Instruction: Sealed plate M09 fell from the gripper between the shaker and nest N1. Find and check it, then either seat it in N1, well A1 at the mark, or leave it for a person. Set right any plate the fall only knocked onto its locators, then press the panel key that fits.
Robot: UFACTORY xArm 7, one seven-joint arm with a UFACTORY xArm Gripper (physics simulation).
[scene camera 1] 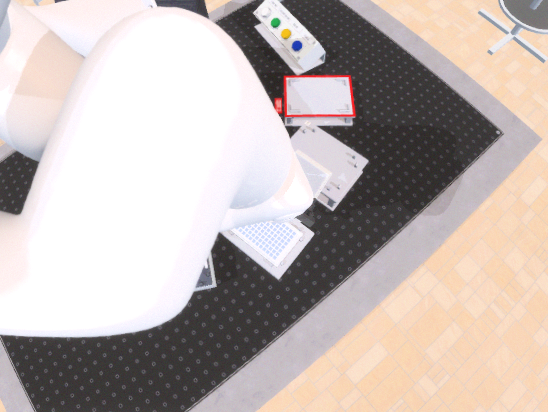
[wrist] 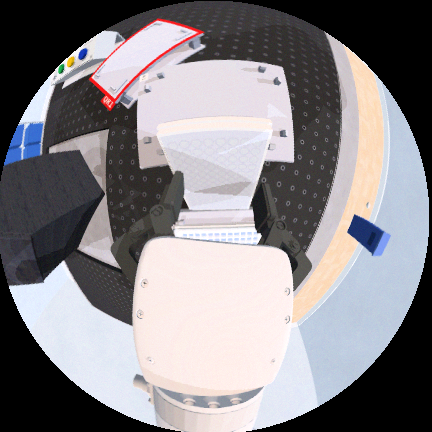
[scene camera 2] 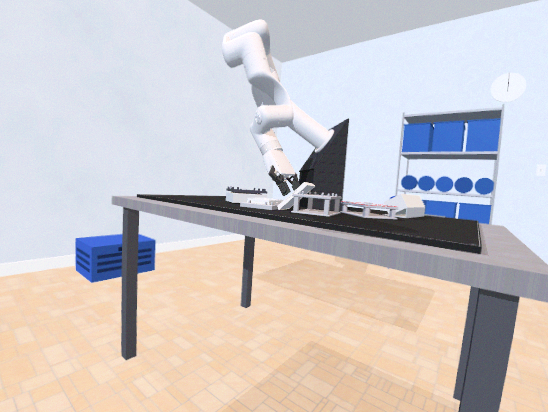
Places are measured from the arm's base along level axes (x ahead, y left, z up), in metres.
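Where they show: gripper, fingertip midpoint: (wrist: pixel 220 185) (scene camera 2: pixel 293 193); arm's base, link origin: (scene camera 2: pixel 324 141).
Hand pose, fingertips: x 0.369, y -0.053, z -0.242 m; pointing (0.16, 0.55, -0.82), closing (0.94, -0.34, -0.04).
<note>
Each offset is from my fingertips to the top centre of the thing. "spot": to the spot under its first point.
The sealed plate (scene camera 1: pixel 316 176) (scene camera 2: pixel 298 194) (wrist: pixel 215 162) leans steeply, its upper edge against a pale raised nest @(0.011 m ahead, 0.085 m left, 0.012 m up) (scene camera 1: pixel 334 148) (scene camera 2: pixel 317 198) (wrist: pixel 215 95) with locator pins; its clear film shows round marks. The nest's small label is unreadable. A plate with blue wells @(0.019 m back, 0.101 m right, 0.025 m down) (scene camera 1: pixel 270 239) (wrist: pixel 220 236) lies on a low pale base (scene camera 1: pixel 280 273) (scene camera 2: pixel 257 203) beside the leaning plate's lower end; whether it sits level is unclear. My gripper (scene camera 2: pixel 290 190) (wrist: pixel 220 185) is open, one finger beside each side edge of the leaning plate, holding nothing. In scene camera 1 the arm hides most of it.
A red-framed stand (scene camera 1: pixel 320 96) (wrist: pixel 147 55) is beyond the nest. The key panel @(0.234 m back, 0.397 m left, 0.027 m up) (scene camera 1: pixel 287 34) (scene camera 2: pixel 407 205) (wrist: pixel 90 57) has white, green, yellow and blue keys. A dark-topped block @(spot: 0.086 m back, 0.209 m right, 0.019 m down) (scene camera 2: pixel 245 194) stands beyond the low base. A black column (scene camera 2: pixel 332 167) (wrist: pixel 45 210) stands near the arm.
</note>
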